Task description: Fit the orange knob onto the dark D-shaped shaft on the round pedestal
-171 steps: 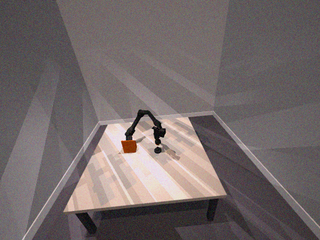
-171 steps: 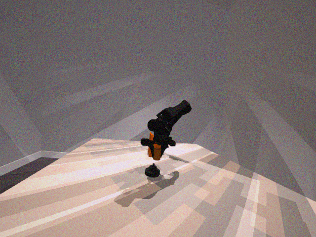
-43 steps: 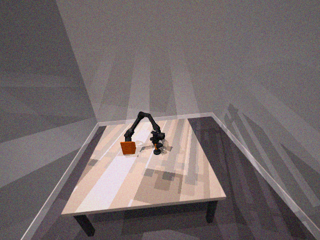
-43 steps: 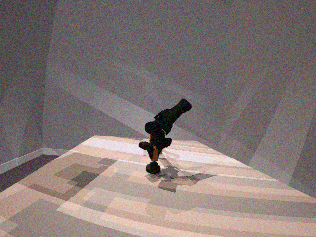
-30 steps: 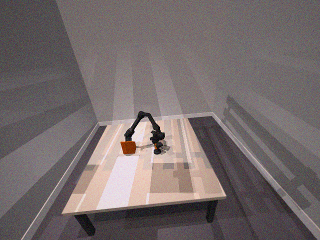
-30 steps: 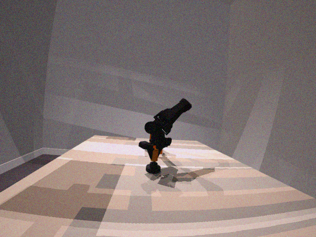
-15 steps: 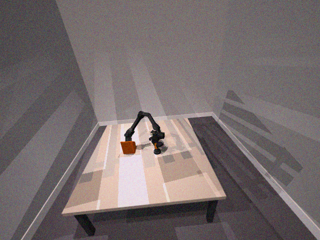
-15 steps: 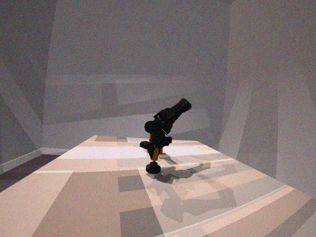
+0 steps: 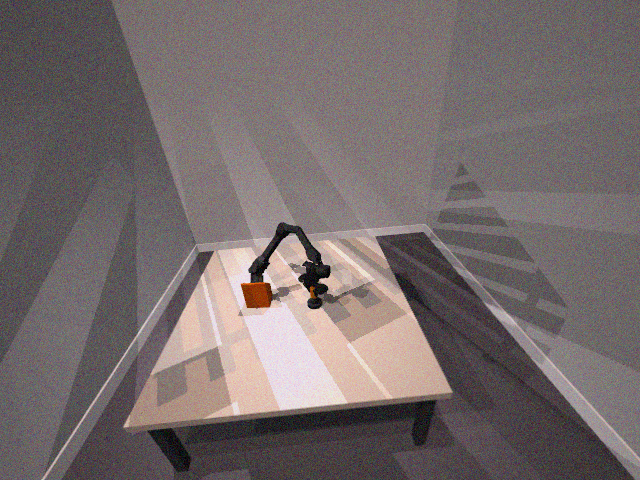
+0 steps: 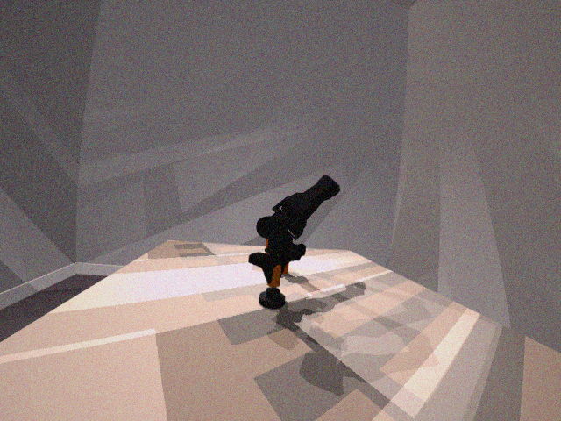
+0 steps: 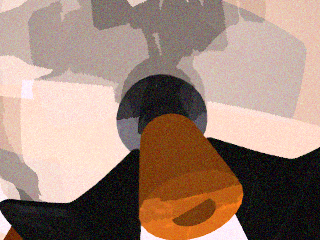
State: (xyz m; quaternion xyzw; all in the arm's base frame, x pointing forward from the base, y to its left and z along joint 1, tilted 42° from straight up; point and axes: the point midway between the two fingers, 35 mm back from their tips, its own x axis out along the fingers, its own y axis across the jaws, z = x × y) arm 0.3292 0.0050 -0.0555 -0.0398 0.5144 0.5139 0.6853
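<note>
Right now my gripper tip is 20 mm below the orange knob. Round my gripper tip: pedestal (40 mm below).
</note>
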